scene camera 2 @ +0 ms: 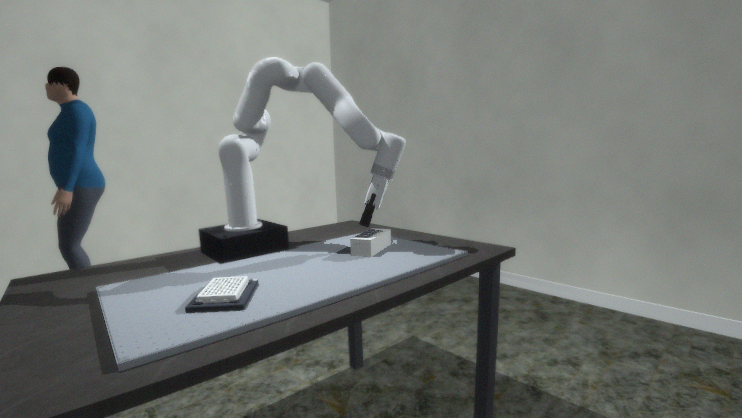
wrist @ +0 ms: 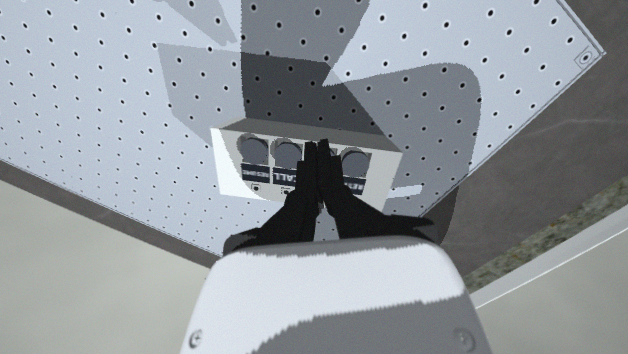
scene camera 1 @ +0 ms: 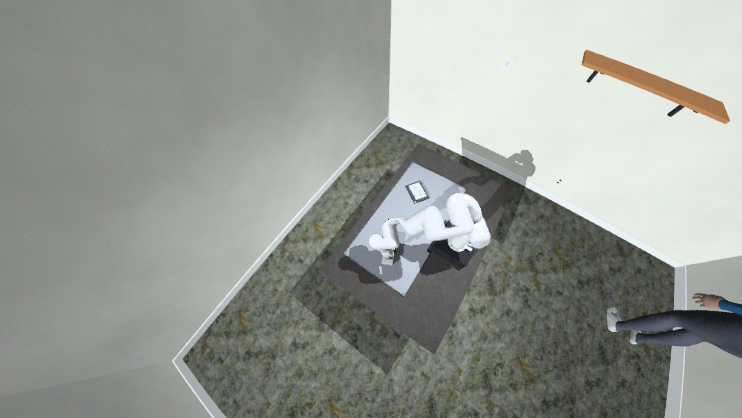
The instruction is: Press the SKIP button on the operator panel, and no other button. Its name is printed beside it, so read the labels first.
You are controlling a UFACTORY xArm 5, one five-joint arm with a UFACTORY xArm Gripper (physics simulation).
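Seen in the pictures: gripper, fingertip midpoint: [scene camera 2: 363, 225] [wrist: 320, 154] [scene camera 1: 393, 252]; arm's base at its link origin: [scene camera 2: 243, 227] [scene camera 1: 457, 242].
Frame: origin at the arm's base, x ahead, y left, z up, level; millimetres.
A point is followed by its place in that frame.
The operator panel [scene camera 1: 387, 261] @(x 315, y 345, z -21 mm) [scene camera 2: 363, 247] @(x 387, y 207, z -46 mm) [wrist: 382, 175] @(x 307, y 341, z -21 mm) is a small pale box with a row of round grey buttons. In the wrist view its labels appear upside down: RESUME [wrist: 255, 173] @(x 367, y 239, z -21 mm) at the left, CALL [wrist: 284, 176] @(x 355, y 264, z -21 mm) beside it, and a partly covered label that starts with RE [wrist: 357, 186] @(x 328, y 328, z -21 mm) at the right. The third button and its label are mostly hidden behind the fingers, and the word SKIP cannot be read. My gripper [scene camera 2: 365, 224] @(x 311, y 278, z 2 mm) [wrist: 320, 154] @(x 311, y 278, z 2 mm) is shut and empty. Its black fingertips are a little above the panel, over the third button's place in the wrist view.
The panel stands on a perforated light plate [scene camera 1: 384, 207] @(x 549, y 13, z -74 mm) [scene camera 2: 311, 290] @(x 515, y -66, z -74 mm) [wrist: 100, 100] @(x 411, y 44, z -74 mm) on a dark table [scene camera 1: 420, 321] @(x -40, y 532, z -87 mm) [scene camera 2: 488, 252] @(x 624, y 524, z -87 mm). A white well plate [scene camera 1: 416, 191] @(x 413, y -219, z -50 mm) [scene camera 2: 223, 288] @(x 419, y -235, z -50 mm) lies on a dark holder. A person [scene camera 2: 77, 140] [scene camera 1: 690, 327] stands beyond the table.
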